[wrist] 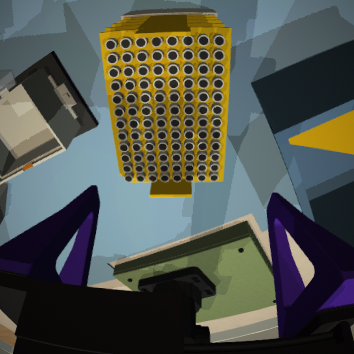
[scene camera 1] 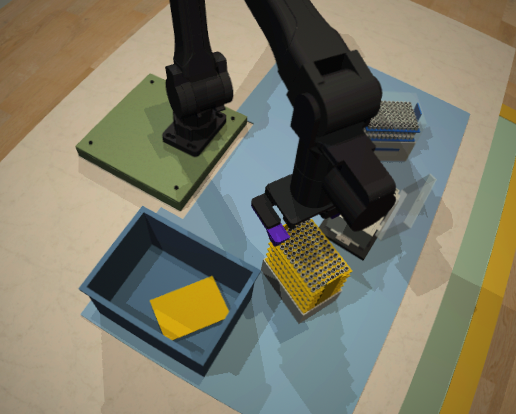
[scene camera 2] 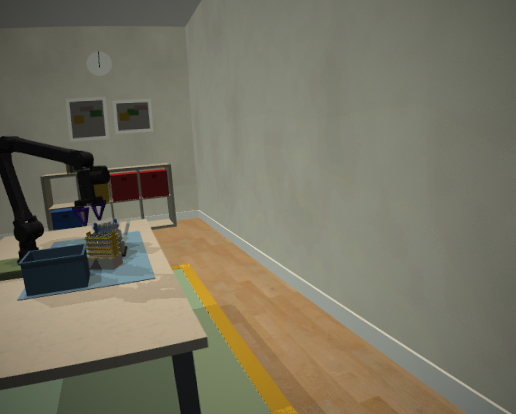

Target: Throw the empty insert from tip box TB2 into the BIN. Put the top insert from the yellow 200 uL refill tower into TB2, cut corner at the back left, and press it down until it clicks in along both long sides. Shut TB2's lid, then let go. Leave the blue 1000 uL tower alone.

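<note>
My gripper [scene camera 1: 304, 226] [scene camera 2: 92, 222] [wrist: 184, 197] is open and empty, its purple fingers spread above the near end of the yellow refill tower [scene camera 1: 312, 262] [scene camera 2: 102, 247] [wrist: 170, 116]. The tower's top insert looks square on the stack, with full rows of tip holes. TB2 [scene camera 1: 357, 247] [wrist: 75, 117] stands beside the tower, with its clear lid [scene camera 1: 420, 200] raised and no yellow insert seen in it; the arm hides part of it in scene camera 1. A yellow insert [scene camera 1: 190, 307] [wrist: 330, 132] lies in the BIN [scene camera 1: 115, 315] [scene camera 2: 55, 272] [wrist: 300, 90].
The blue tower [scene camera 1: 395, 117] stands at the far end of the blue mat [scene camera 1: 300, 365], partly behind the arm in scene camera 1. The green base plate [scene camera 1: 125, 125] [wrist: 235, 280] carries the arm. The BIN's walls rise on the other side of the yellow tower from TB2.
</note>
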